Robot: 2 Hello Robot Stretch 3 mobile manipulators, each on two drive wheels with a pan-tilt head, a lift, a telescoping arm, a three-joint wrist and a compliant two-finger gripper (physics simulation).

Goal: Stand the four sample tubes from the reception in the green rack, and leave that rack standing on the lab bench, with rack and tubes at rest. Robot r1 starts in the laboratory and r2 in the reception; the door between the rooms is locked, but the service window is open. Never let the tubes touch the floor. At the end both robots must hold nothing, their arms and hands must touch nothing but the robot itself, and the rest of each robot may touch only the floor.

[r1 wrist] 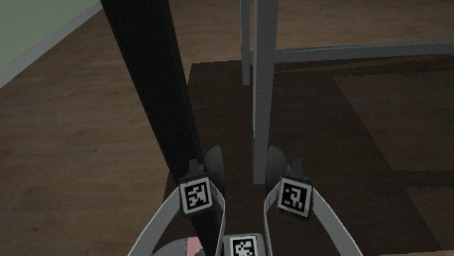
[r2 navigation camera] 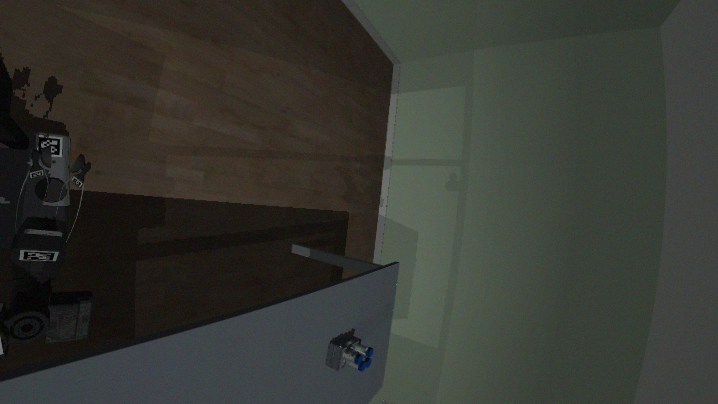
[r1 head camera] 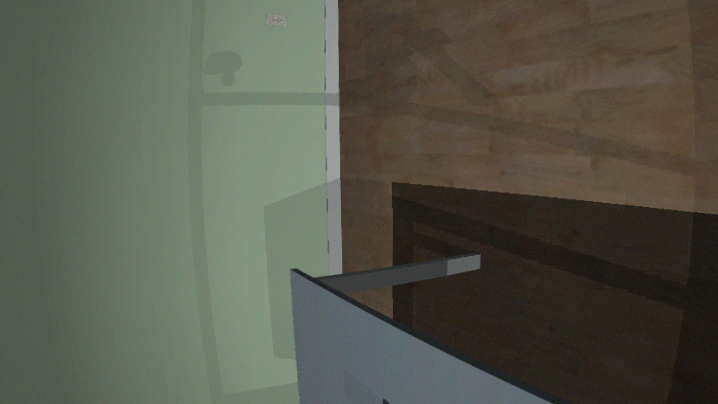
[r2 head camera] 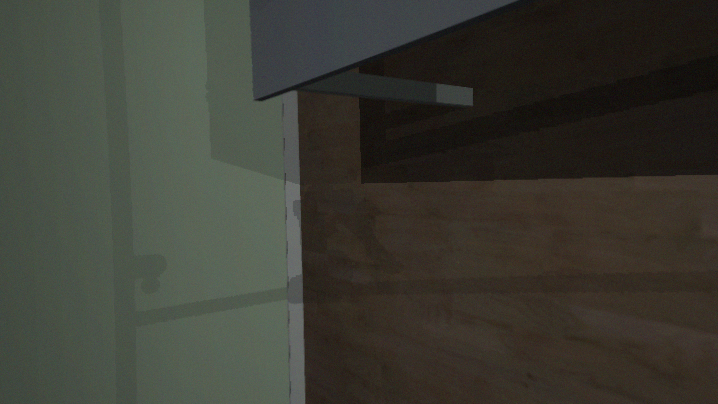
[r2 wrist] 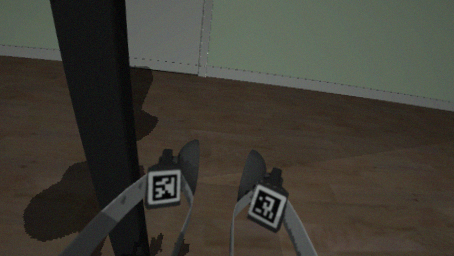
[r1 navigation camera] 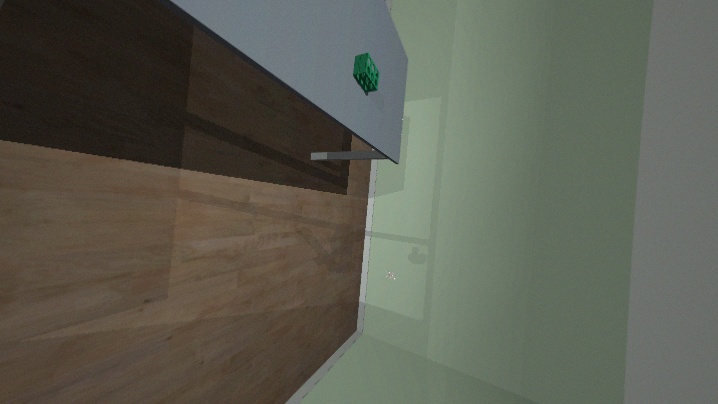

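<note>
The green rack [r1 navigation camera: 366,72] stands on the grey lab bench [r1 navigation camera: 301,55] [r1 head camera: 351,341] near its far end; its holes look empty. The four blue-capped tubes [r2 navigation camera: 358,358] stand in a grey rack [r2 navigation camera: 334,353] on the reception table [r2 navigation camera: 225,361] [r2 head camera: 311,40], near the table's far end. r1's gripper [r1 wrist: 244,167] is open and empty, low beside a bench leg in the r1 wrist view. r2's gripper [r2 wrist: 221,170] [r2 navigation camera: 62,158] is open and empty above the floor, away from the tubes. Neither gripper shows near a rack.
Bench legs [r1 wrist: 265,100] [r1 head camera: 411,273] [r1 navigation camera: 346,155] and reception table legs [r2 head camera: 401,90] [r2 navigation camera: 331,256] stand near the walls. A black mast [r1 wrist: 150,75] [r2 wrist: 100,100] crosses each wrist view. A pale door [r2 wrist: 165,35] is behind r2's gripper. A wall plate [r1 head camera: 276,20] [r1 navigation camera: 390,274] shows in the laboratory.
</note>
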